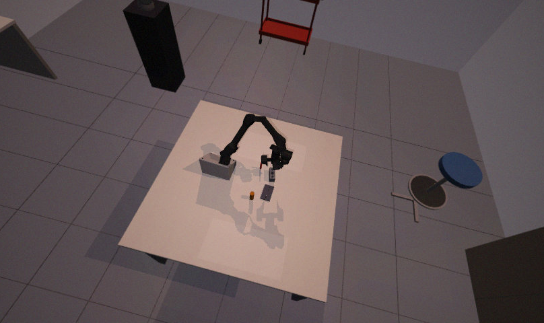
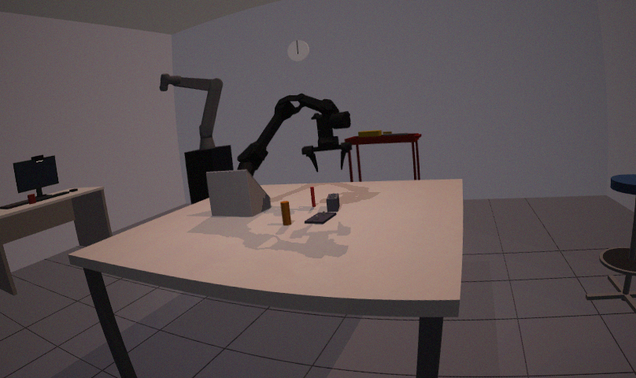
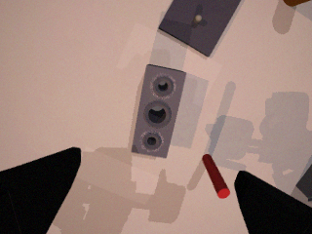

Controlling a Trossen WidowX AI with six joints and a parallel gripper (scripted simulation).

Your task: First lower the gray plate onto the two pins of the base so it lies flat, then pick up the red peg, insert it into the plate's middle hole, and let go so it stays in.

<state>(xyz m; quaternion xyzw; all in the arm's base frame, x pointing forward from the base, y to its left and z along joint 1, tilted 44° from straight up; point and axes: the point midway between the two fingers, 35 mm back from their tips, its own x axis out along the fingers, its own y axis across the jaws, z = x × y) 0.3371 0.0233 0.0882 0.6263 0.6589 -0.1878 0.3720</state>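
Right now the gray plate is 11 cm below my gripper tip. Round my gripper tip: dark base 14 cm to the right, 14 cm below; then orange cylinder 10 cm behind, 21 cm to the right, 11 cm below; then red peg 10 cm behind, 4 cm to the left, 11 cm below.
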